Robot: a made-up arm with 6 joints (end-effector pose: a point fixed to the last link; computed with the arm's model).
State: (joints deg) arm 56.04 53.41 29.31 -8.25 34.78 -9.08
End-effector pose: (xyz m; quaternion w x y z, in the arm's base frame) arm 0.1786 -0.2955 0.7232 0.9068 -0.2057 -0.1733 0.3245
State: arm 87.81 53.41 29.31 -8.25 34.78 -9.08
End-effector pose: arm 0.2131 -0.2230 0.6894 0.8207 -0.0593 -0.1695 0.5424
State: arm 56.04 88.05 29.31 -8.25 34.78 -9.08
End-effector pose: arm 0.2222 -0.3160 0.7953 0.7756 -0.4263 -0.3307 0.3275
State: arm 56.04 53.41 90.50 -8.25 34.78 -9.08
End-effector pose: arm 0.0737 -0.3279 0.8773 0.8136 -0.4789 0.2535 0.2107
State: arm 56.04 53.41 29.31 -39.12 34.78 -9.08
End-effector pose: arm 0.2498 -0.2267 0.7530 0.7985 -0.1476 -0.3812 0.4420
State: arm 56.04 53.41 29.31 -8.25 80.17 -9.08
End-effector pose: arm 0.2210 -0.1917 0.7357 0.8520 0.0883 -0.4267 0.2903
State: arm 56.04 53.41 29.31 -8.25 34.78 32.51
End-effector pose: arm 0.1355 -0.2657 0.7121 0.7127 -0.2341 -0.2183 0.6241
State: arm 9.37 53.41 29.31 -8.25 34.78 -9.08
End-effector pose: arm 0.0702 -0.3392 0.7703 0.9073 -0.3894 -0.1550 -0.0354
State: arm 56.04 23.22 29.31 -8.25 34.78 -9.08
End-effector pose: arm 0.1209 -0.2576 0.6920 0.9544 0.0025 -0.0227 0.2978
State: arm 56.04 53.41 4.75 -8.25 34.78 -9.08
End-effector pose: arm 0.2293 -0.2402 0.6982 0.8723 -0.0749 -0.3376 0.3458
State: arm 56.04 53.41 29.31 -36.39 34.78 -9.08
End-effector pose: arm 0.2451 -0.2336 0.7490 0.8105 -0.1532 -0.3637 0.4327
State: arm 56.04 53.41 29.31 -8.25 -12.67 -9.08
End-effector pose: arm 0.1263 -0.3710 0.7966 0.8142 -0.4783 0.1196 0.3066
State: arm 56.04 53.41 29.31 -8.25 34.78 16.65
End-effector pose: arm 0.1542 -0.2731 0.7173 0.7994 -0.2268 -0.2042 0.5175
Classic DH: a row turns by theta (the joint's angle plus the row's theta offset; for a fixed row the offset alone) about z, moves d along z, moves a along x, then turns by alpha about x. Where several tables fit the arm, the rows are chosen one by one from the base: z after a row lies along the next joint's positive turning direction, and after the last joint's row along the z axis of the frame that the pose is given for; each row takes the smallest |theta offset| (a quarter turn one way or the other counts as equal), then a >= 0, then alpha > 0; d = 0 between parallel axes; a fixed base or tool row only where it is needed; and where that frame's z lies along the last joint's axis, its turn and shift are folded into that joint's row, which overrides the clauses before.
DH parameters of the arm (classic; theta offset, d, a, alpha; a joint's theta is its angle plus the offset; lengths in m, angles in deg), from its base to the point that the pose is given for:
base (fixed): -43.27 0.9355 0.1735 -23.92
joint 1: -49.29 -0.1148 0.0599 106.14
joint 2: 63.63 -0.0281 0.0289 -90.52
joint 3: 13.23 0.1067 -0.0314 -33.55
joint 4: 6.77 -0.0943 -0.0313 -132.14
joint 5: -61.96 0.0488 -0.1289 -90.67
joint 6: -28.39 -0.1517 0.0751 -21.48
tool (fixed): 12.61 0.0216 0 0

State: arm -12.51 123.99 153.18 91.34 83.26 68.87
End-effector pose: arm 0.1531 -0.1599 0.6387 0.1525 -0.2846 0.4515 -0.8318
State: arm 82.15 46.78 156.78 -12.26 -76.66 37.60
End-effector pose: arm 0.2068 0.0144 0.9787 0.3199 0.2823 -0.9012 0.0766
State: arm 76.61 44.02 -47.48 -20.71 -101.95 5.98
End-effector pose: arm 0.2108 -0.2833 0.7266 0.7144 -0.5074 0.0226 0.4814
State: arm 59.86 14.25 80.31 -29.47 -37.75 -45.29
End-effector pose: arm 0.2308 -0.3800 0.9274 0.5565 -0.6549 0.4176 0.2949
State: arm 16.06 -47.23 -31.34 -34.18 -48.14 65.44
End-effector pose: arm 0.0510 -0.0828 0.7265 0.8579 0.0943 -0.2731 0.4249
